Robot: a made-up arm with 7 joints. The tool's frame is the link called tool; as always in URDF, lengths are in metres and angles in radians. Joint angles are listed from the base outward.
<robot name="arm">
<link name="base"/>
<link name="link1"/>
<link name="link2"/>
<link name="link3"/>
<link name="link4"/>
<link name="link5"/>
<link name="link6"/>
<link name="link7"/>
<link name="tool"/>
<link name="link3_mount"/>
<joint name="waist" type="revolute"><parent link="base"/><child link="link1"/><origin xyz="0 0.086 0" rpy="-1.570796 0 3.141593"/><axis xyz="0 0 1"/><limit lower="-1.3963" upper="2"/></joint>
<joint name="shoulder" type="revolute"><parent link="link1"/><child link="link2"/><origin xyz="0 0 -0.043" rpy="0 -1.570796 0"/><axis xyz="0 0 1"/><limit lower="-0.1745" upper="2"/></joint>
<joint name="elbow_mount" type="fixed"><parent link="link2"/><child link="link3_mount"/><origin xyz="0 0.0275 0"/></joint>
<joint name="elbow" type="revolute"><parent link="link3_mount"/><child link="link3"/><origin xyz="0 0.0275 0" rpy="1.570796 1.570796 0"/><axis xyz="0 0 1"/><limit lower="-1.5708" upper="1.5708"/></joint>
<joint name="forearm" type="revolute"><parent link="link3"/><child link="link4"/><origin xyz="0 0 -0.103" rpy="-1.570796 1.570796 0"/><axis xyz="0 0 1"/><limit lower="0" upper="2.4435"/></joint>
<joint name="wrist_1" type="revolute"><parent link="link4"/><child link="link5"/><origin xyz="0.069 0 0" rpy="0 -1.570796 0"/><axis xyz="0 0 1"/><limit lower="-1.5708" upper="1.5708"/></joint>
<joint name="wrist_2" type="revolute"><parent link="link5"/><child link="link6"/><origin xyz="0 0 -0.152" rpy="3.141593 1.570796 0"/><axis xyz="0 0 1"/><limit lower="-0.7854" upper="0.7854"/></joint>
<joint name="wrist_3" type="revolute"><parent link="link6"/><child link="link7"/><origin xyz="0 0 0" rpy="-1.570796 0 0"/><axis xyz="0 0 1"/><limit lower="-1.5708" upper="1.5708"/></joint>
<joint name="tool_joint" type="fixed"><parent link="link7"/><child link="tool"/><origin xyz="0 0 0" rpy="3.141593 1.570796 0"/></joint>
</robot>
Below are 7 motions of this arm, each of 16 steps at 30 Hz.
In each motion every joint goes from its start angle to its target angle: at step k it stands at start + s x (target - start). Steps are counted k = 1, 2, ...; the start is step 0. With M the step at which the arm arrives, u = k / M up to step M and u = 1 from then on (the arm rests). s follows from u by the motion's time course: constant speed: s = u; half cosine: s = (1 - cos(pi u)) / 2; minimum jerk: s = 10 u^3 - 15 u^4 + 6 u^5.
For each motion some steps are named. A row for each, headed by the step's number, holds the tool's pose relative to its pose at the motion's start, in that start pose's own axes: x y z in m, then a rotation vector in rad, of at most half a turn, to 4 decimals.
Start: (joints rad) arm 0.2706 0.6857 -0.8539 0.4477 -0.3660 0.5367 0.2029
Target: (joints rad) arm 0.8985 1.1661 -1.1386 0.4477 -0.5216 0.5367 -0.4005
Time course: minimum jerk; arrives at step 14
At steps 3, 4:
3: -0.0067 0.0163 0.0000 0.0896 0.0197 0.0046
4: -0.0148 0.0334 0.0007 0.1849 0.0431 0.0097

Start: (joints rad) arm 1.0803 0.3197 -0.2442 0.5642 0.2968 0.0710 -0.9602
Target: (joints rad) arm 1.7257 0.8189 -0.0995 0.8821 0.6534 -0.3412 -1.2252
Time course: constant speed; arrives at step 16
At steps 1, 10, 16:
1: 0.0191 0.0060 -0.0094 0.0434 -0.0316 0.0834
10: 0.1764 0.1088 -0.0570 0.4039 -0.2855 0.8677
16: 0.2461 0.2139 -0.0520 0.6028 -0.4231 1.4189

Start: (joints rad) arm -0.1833 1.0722 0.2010 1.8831 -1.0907 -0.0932 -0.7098
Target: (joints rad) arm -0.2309 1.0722 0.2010 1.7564 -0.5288 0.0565 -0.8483
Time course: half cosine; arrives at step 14
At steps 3, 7, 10, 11, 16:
3: -0.0008 -0.0024 0.0026 0.0041 0.0570 0.0344
7: -0.0034 -0.0104 0.0125 0.0118 0.2694 0.1436
10: -0.0053 -0.0165 0.0207 0.0102 0.4465 0.2151
11: -0.0058 -0.0180 0.0229 0.0087 0.4923 0.2311
16: -0.0065 -0.0200 0.0259 0.0059 0.5560 0.2517

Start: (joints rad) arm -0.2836 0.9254 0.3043 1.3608 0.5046 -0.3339 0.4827
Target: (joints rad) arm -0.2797 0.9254 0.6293 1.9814 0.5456 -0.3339 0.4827
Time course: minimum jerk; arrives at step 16
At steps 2, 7, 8, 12, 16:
2: 0.0024 0.0003 -0.0007 0.0003 -0.0108 -0.0037
7: 0.0583 0.0047 -0.0109 0.0019 -0.2522 -0.1001
8: 0.0763 0.0048 -0.0114 0.0004 -0.3258 -0.1353
12: 0.1366 -0.0013 -0.0040 -0.0128 -0.5668 -0.2727
16: 0.1515 -0.0047 0.0000 -0.0187 -0.6267 -0.3128

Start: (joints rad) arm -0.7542 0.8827 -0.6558 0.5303 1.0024 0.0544 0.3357
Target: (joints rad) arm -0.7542 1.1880 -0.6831 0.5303 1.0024 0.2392 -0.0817
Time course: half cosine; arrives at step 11
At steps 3, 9, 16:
3: 0.0056 0.0151 0.0088 0.1189 0.0265 -0.0148
9: 0.0329 0.0736 0.0548 0.6422 0.1278 -0.0822
16: 0.0360 0.0791 0.0604 0.6984 0.1375 -0.0895

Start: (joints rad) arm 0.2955 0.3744 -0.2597 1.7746 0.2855 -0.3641 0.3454
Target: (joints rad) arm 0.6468 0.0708 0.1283 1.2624 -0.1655 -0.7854 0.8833
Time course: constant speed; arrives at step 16
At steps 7, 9, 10, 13, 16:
7: -0.0137 0.0423 -0.0043 -0.0758 -0.0624 -0.2567
9: -0.0178 0.0521 -0.0048 -0.1034 -0.0646 -0.3170
10: -0.0200 0.0565 -0.0050 -0.1184 -0.0638 -0.3446
13: -0.0270 0.0677 -0.0057 -0.1687 -0.0553 -0.4167
16: -0.0348 0.0756 -0.0072 -0.2280 -0.0413 -0.4728

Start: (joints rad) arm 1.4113 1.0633 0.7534 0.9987 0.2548 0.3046 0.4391
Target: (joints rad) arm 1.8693 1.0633 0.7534 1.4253 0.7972 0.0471 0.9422
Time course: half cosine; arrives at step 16
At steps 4, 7, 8, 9, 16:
4: 0.0214 -0.0017 0.0040 -0.0982 -0.1751 0.0526
7: 0.0572 -0.0029 0.0169 -0.2634 -0.4908 0.1058
8: 0.0700 -0.0028 0.0236 -0.3234 -0.6135 0.1130
9: 0.0823 -0.0025 0.0313 -0.3812 -0.7370 0.1128
16: 0.1256 0.0006 0.0721 -0.5920 -1.2494 0.0331

